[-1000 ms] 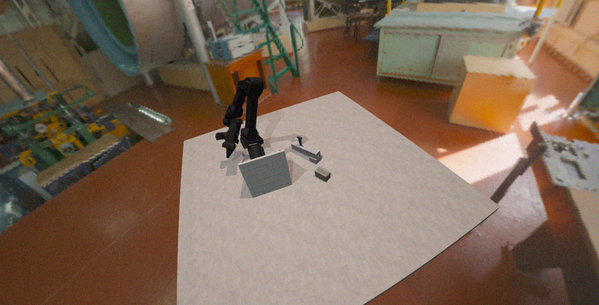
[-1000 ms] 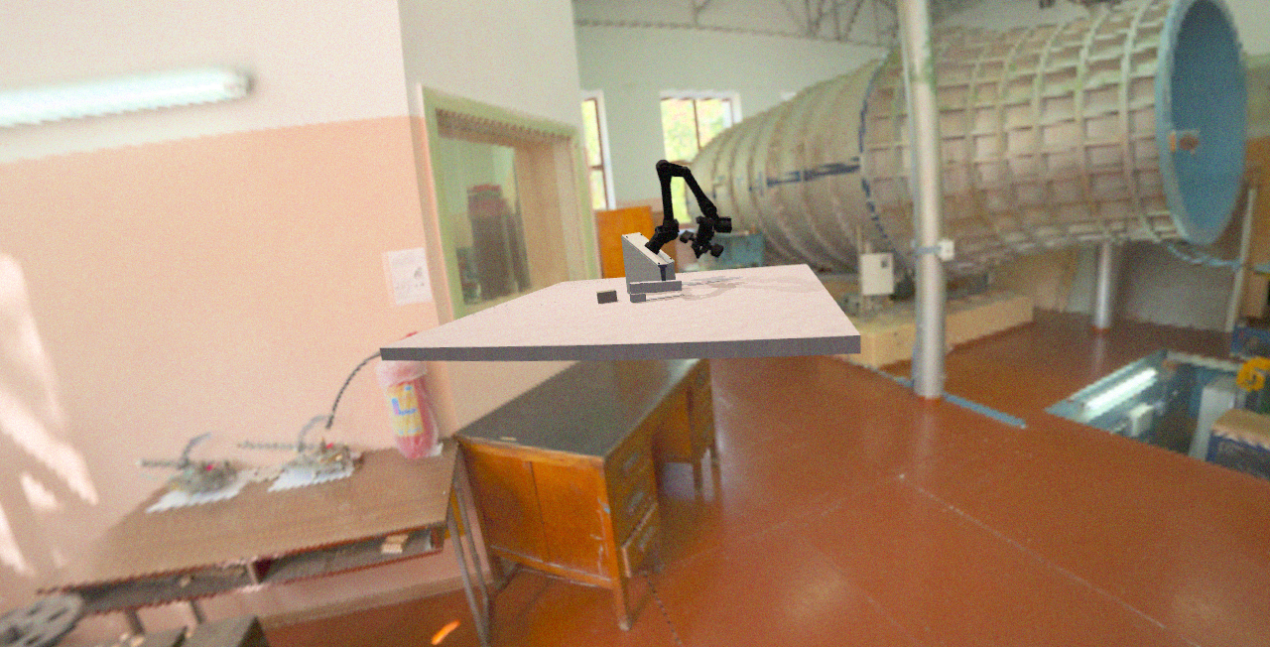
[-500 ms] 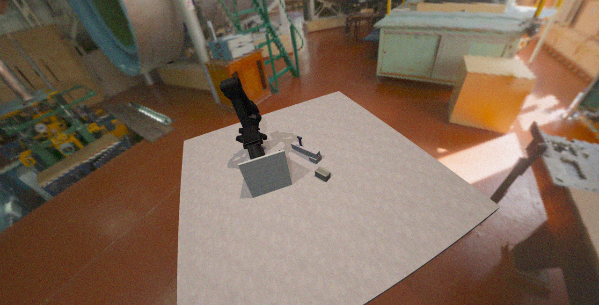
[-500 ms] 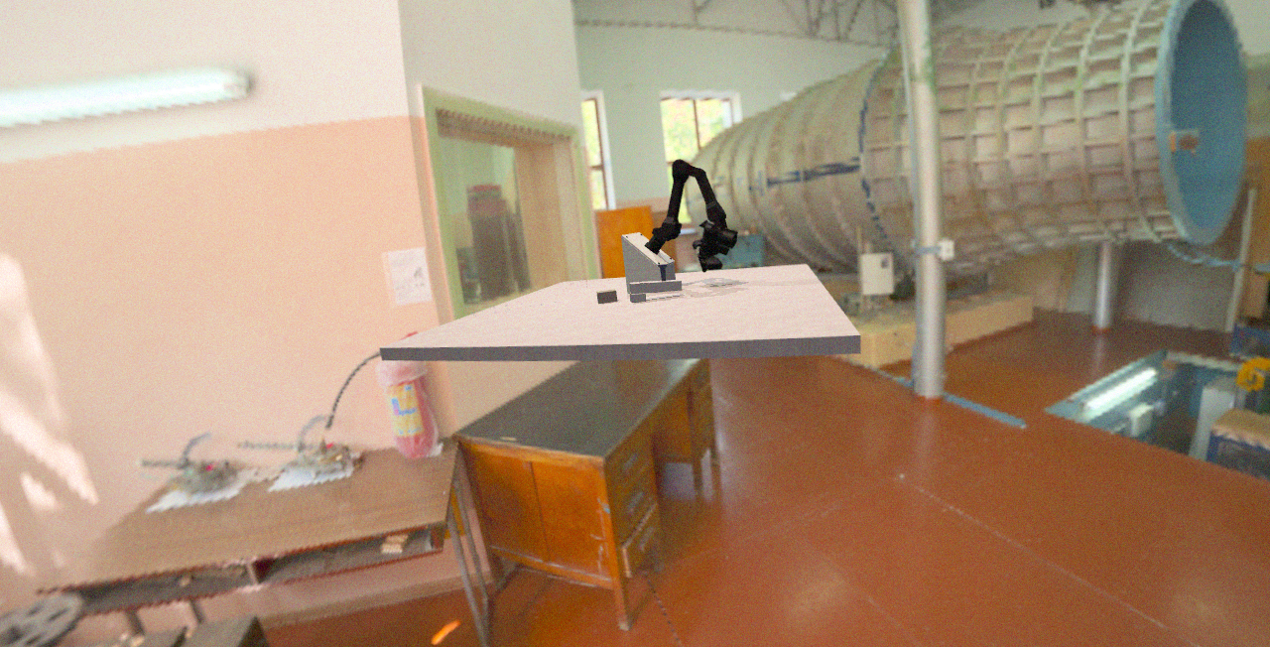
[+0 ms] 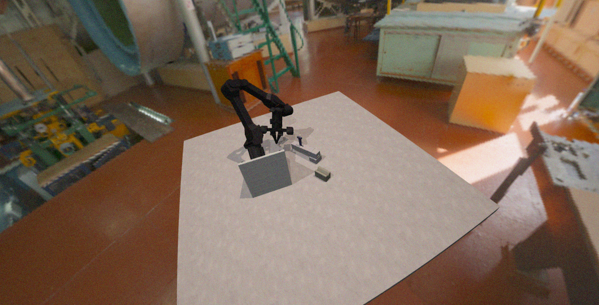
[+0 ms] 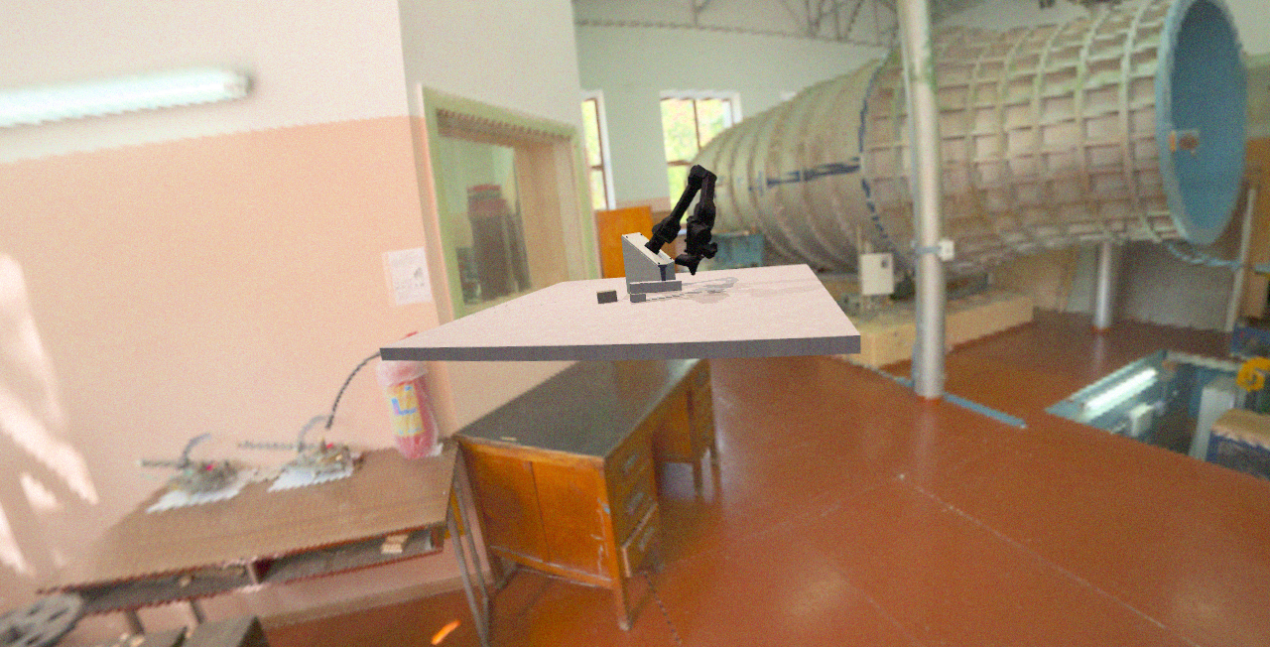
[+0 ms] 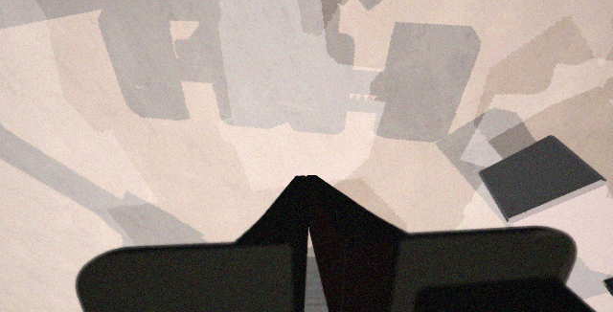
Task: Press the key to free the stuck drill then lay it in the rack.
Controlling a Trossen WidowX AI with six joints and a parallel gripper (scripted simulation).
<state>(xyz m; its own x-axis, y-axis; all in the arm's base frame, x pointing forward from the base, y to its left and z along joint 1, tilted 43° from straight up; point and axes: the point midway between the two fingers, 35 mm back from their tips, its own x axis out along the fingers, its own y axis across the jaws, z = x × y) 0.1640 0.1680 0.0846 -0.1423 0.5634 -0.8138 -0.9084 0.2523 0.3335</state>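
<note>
Right now the dark key is 110 mm ahead of my gripper tip, 100 mm to the right of it and 30 mm above it. From my gripper tip the other things lie so: rack 120 mm ahead, 310 mm to the right, 40 mm below; then drill 130 mm ahead, 150 mm to the right, 10 mm below; then grey housing 130 mm ahead, 130 mm to the right, 20 mm below.
</note>
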